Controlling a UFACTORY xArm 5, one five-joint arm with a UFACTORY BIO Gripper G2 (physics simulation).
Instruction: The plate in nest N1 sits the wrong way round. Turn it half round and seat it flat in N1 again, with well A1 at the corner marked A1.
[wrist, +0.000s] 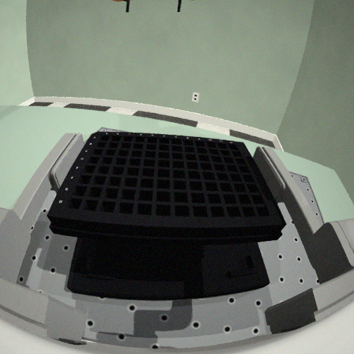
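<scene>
The black plate (167, 220) with its grid of square wells is held level in the wrist view. Small pale marks run along its far edge and down its left edge, with an H at the near left, so its lettering starts at the far left corner. My gripper (169, 167) is shut on the plate, one finger at each short side. Below the plate, a black nest (135, 287) shows its near part, its near edge roughly parallel to the plate's. The plate is above it and nearer the camera. The rest of the nest is hidden, and no A1 label shows.
A grey perforated deck (212, 312) lies under the nest, with dark shadows on it. A pale green table top (320, 175) extends beyond it. A green wall (165, 60) with a white socket (195, 97) stands at the back.
</scene>
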